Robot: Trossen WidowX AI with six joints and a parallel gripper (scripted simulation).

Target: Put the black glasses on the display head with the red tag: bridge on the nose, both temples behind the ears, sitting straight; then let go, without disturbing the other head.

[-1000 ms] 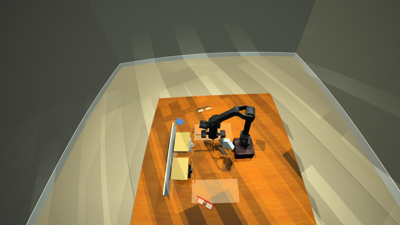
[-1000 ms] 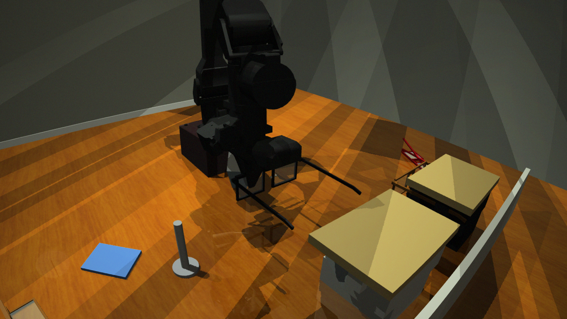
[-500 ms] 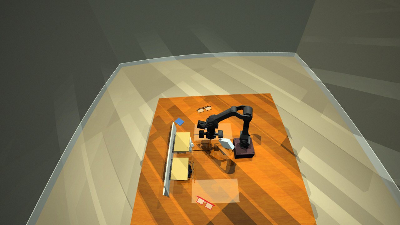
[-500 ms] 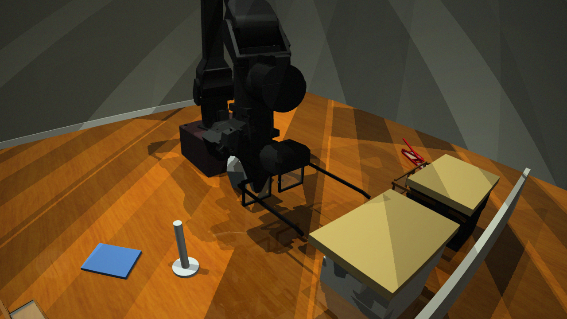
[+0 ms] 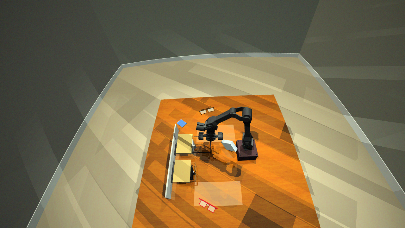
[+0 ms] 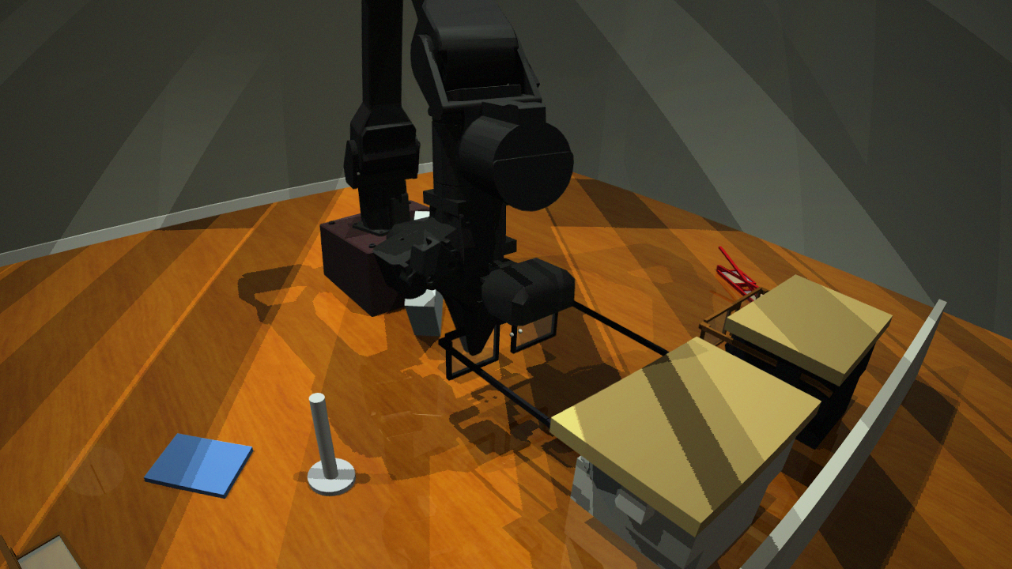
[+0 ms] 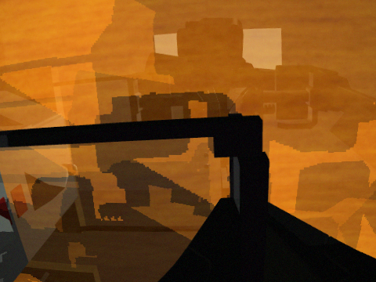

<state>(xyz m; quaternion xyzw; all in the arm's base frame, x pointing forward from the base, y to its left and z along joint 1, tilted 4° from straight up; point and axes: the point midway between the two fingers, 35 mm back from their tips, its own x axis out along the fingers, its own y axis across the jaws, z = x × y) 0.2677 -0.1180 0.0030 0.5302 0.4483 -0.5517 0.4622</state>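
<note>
The pale head is 18 cm ahead of my gripper tip, 1 cm to the left of it and 1 cm below it. Round my gripper tip: dark head (22 cm to the left, 22 cm ahead, 1 cm below); white block (14 cm behind, 7 cm to the left, 1 cm above); grey post (15 cm to the right, 4 cm below, 2 cm behind).
</note>
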